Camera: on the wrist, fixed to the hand. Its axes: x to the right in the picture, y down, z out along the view.
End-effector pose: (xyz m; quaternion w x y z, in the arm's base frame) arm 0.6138 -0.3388 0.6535 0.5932 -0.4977 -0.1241 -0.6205
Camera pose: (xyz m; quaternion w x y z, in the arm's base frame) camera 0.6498 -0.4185 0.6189 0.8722 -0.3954 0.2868 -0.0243
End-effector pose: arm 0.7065 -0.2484 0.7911 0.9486 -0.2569 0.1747 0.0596
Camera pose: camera 0.7027 -0.2197 0.7016 0.6121 -0.0377 0.3497 0.7082
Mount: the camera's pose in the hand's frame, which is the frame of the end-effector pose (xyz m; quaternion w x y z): 0.0295 0.0672 -0.0588 0.6937 0.0186 0.0451 0.7186
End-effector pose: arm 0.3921 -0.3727 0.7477 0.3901 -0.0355 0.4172 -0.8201
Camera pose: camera 0.3901 -0.3772 0.6538 0.8418 0.3194 0.3173 -0.2979
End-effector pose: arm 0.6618 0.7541 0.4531 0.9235 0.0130 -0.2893 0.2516
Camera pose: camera 0.6819 0.8362 0.4119 0.4726 -0.1930 -0.1637 0.8441
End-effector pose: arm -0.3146 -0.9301 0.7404 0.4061 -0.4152 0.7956 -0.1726
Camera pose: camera -0.4056 -0.9174 0.7204 0.3776 0.2990 0.8653 0.1386
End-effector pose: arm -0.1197 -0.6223 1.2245 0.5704 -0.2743 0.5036 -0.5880
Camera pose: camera -0.1518 -0.6232 1.1361 0.8006 0.2087 0.5613 -0.0197
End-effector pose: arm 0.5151 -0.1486 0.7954 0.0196 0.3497 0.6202 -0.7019
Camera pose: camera 0.5513 -0.1001 0.7234 0.4835 0.7203 0.1668 -0.4686
